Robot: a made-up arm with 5 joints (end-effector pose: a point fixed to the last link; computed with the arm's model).
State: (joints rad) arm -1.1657 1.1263 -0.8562 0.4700 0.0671
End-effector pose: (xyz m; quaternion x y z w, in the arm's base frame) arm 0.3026 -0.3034 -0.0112 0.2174 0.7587 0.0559 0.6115
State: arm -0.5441 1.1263 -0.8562 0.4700 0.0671
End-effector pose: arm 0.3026 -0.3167 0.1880 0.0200 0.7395 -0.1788 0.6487
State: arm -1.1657 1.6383 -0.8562 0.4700 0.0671
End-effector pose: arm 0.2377 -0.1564 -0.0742 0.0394 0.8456 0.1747 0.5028
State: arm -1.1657 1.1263 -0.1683 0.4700 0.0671
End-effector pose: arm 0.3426 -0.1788 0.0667 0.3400 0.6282 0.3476 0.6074
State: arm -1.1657 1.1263 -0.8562 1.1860 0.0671
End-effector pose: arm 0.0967 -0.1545 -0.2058 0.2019 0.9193 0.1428 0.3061
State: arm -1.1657 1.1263 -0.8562 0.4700 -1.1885
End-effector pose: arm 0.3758 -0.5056 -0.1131 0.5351 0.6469 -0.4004 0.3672
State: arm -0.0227 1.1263 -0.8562 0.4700 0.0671
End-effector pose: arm 0.3026 -0.2353 0.3353 -0.1479 0.6684 -0.3634 0.6319
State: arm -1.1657 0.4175 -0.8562 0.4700 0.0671
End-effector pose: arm 0.2499 -0.5155 0.0798 0.4383 0.5586 -0.1128 0.6951
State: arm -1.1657 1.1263 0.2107 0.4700 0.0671
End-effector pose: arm 0.3470 -0.1370 0.1406 0.3913 0.5235 0.4929 0.5744
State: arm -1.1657 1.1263 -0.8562 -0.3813 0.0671
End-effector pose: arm 0.2900 -0.4323 0.3432 0.2001 0.4451 -0.0556 0.8711
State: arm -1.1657 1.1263 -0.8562 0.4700 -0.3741
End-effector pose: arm 0.3606 -0.3605 -0.0464 0.3460 0.7526 -0.1114 0.5491
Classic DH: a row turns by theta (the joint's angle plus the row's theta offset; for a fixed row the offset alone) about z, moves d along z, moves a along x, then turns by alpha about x. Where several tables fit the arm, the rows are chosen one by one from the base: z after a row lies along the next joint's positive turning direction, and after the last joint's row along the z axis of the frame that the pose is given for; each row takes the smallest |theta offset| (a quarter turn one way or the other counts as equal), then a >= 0, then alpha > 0; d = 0 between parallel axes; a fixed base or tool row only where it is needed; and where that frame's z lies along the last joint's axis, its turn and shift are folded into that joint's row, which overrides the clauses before.
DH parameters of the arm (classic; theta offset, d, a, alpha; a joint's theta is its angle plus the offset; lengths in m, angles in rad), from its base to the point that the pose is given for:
base (fixed): -1.5708 0.1091 0 1.5708
joint 1: 1.5708 0.0355 0.2756 -1.5708
joint 2: 1.5708 -0.0402 0.0632 1.5708
joint 3: 0 -0.0652 -0.0683 -1.5708
joint 4: -1.5708 -0.2263 0.3874 1.5708
joint 5: 1.5708 -0.1009 0.1897 1.5708
tool (fixed): -1.5708 0.071 0 0

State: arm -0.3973 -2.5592 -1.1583 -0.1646 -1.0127
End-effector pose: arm -0.2154 0.0416 -0.1334 -0.5006 0.8408 -0.0576 0.1980
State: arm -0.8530 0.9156 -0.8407 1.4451 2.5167
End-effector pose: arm -0.1944 -0.4471 -0.0134 -0.1849 0.2952 0.8836 0.3130
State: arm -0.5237 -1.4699 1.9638 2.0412 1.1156
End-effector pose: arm 0.2404 -0.0945 0.4511 -0.9373 0.2185 0.0101 0.2714
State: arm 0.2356 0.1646 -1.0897 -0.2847 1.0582
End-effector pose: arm -0.0211 0.0798 0.5895 -0.6066 0.1550 -0.4837 0.6116
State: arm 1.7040 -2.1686 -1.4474 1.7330 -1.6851
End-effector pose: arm 0.2858 0.3303 0.6213 0.6080 0.2637 0.1304 0.7374
